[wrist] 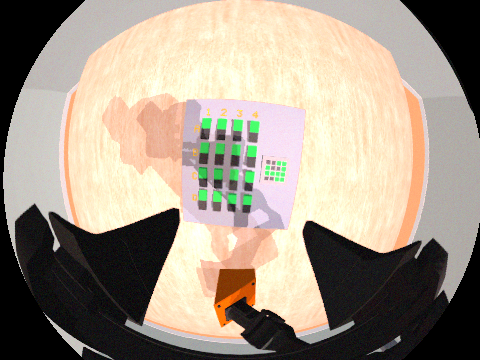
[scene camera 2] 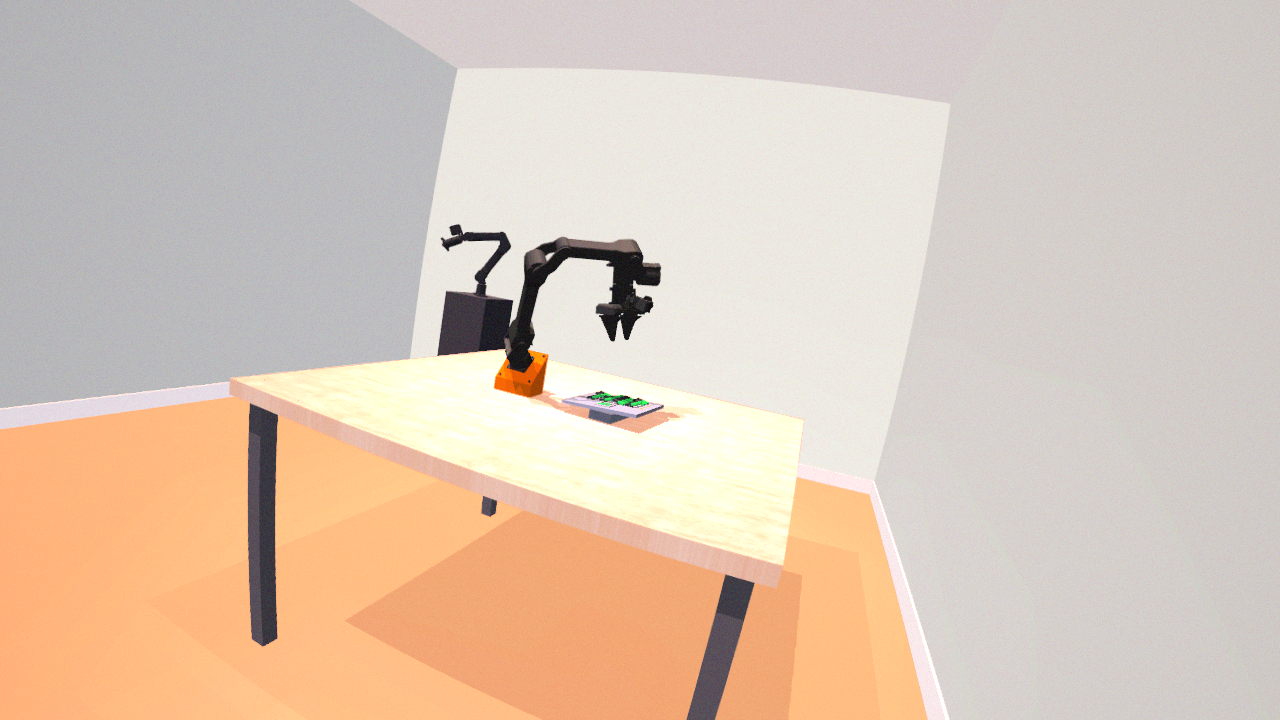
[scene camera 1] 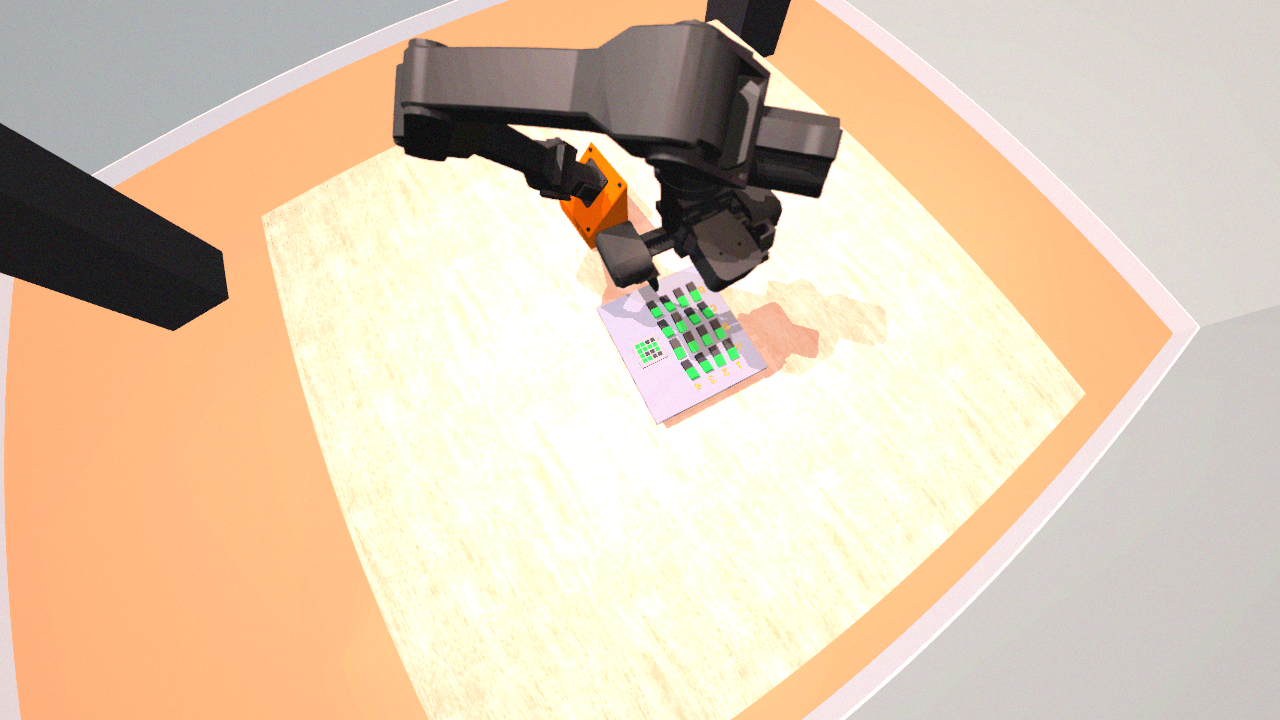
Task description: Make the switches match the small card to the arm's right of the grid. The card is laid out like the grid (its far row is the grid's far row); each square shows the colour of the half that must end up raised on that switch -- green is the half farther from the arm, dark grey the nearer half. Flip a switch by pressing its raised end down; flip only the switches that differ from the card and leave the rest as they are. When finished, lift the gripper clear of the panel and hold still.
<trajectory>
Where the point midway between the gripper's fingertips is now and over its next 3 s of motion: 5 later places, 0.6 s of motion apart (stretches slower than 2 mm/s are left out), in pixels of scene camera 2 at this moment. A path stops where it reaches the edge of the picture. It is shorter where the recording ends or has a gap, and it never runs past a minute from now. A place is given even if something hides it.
My gripper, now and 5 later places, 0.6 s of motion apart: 619,340; 630,380; 628,392; 627,395; 627,396; 627,396
</trajectory>
